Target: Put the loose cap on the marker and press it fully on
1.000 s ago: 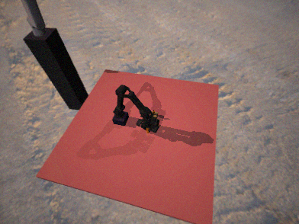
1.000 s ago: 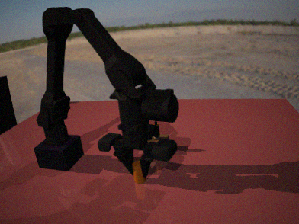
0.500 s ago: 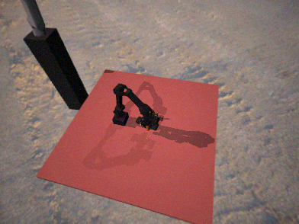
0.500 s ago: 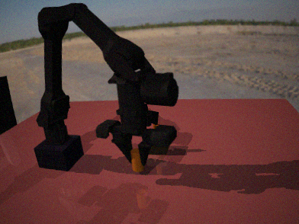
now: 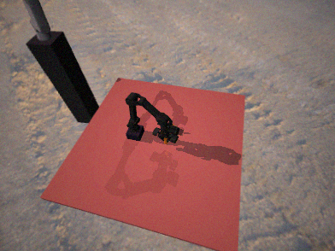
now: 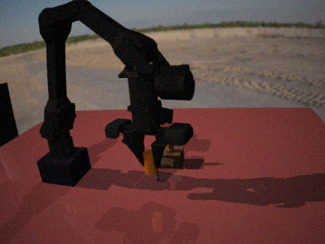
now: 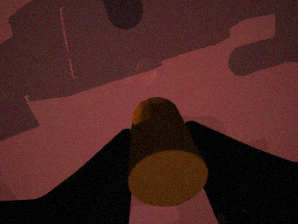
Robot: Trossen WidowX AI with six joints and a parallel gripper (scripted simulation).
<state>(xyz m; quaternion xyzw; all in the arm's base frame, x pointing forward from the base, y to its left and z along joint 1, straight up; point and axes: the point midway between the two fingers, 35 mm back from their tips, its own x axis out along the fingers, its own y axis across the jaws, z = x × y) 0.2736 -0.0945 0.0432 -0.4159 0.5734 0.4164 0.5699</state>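
Now: gripper tip 30 mm short of the tan holder block, 160 mm to the right of it and 60 mm above it. Also, from my gripper tip: orange cap (10 mm above).
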